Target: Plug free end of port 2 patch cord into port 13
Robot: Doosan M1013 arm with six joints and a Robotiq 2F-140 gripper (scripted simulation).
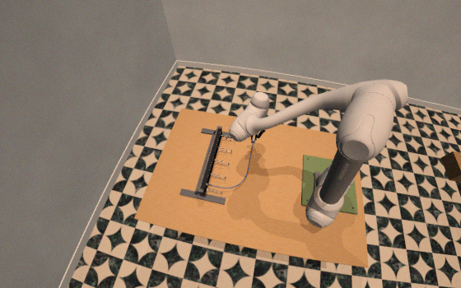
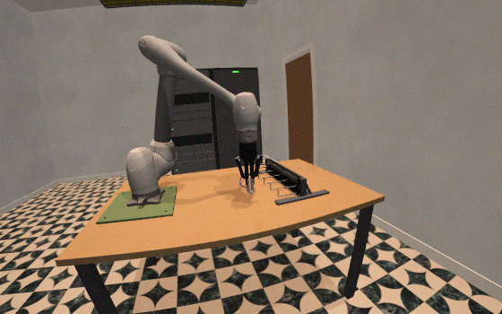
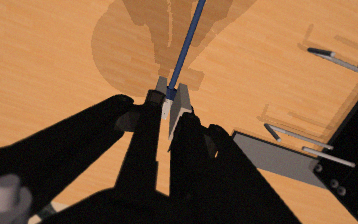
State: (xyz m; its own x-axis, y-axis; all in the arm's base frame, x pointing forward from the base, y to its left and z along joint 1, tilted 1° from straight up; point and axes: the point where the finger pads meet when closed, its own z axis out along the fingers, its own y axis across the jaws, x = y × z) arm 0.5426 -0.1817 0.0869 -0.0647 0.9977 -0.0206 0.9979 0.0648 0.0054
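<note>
The cord end is 3 cm below my hand and 1 cm to the right of it.
</note>
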